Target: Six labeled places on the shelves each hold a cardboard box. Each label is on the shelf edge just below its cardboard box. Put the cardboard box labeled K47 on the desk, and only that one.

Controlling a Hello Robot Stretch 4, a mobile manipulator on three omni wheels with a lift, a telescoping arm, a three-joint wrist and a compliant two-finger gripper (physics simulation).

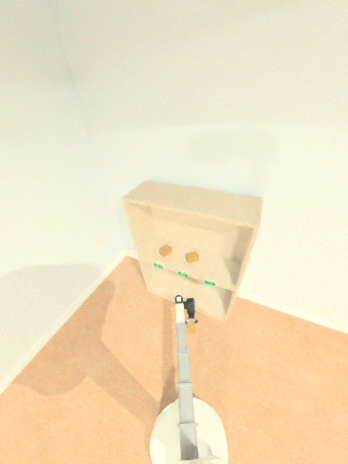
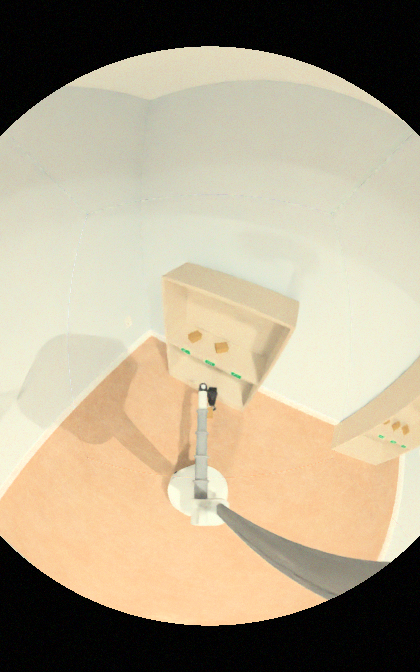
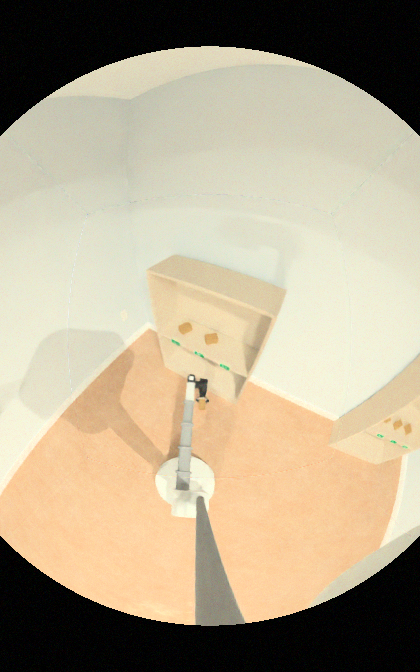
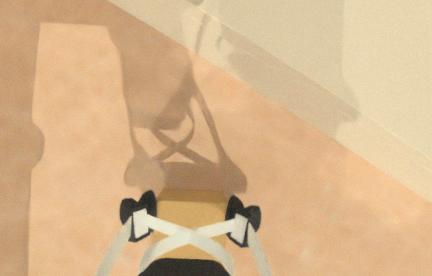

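My gripper (image 1: 192, 321) (image 2: 213, 409) (image 3: 202, 399) (image 4: 191, 208) is low near the floor in front of the nearer shelf unit. It is shut on a cardboard box (image 1: 191, 328) (image 2: 210, 414) (image 3: 202, 405) (image 4: 191, 201), with one black fingertip on each side. The box is at or close to the floor; no label shows on it. On the nearer unit, a left cardboard box (image 1: 165, 250) and a second cardboard box (image 1: 192, 257) stand on the shelf. Three green labels show on its edge, the right label (image 1: 210, 283) with no box above it. The writing is too small to read.
The nearer shelf unit (image 1: 200, 200) (image 2: 235, 292) (image 3: 220, 282) stands against the wall near a corner. A second shelf unit (image 2: 370, 404) (image 3: 367, 407) at the right holds three boxes above green labels. My wheeled base (image 1: 215, 425) is on the floor. The desk cannot be made out.
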